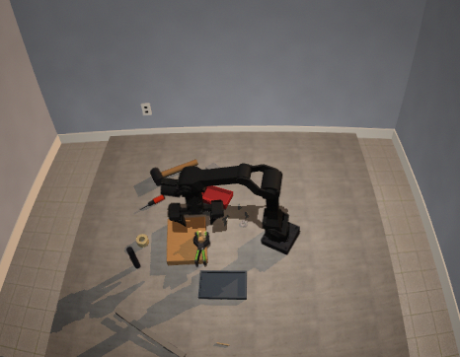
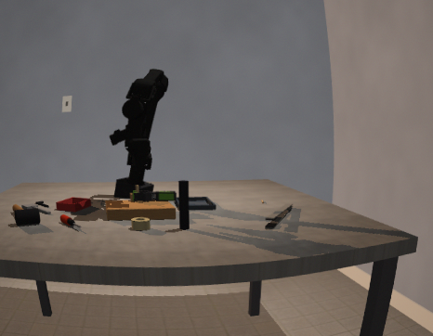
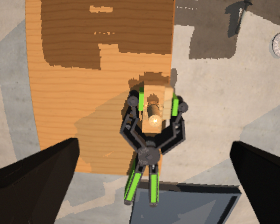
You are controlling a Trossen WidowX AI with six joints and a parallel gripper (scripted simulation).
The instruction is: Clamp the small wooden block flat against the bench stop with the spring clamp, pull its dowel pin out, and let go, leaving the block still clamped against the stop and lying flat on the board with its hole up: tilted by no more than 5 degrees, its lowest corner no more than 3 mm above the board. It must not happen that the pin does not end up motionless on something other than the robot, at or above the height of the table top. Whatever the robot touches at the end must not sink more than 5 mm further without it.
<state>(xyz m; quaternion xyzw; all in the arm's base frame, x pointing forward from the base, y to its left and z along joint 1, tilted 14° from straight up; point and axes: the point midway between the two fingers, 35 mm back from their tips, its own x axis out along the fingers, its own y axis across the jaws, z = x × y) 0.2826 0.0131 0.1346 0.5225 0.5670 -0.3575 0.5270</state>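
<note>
Now: the dowel pin 100 mm below my hand. Also, from my hand: wooden board: 140 mm below, 60 mm ahead, 10 mm to the left; then bench stop: 110 mm below, 10 mm to the right, 10 mm behind; then small wooden block: 110 mm below.
</note>
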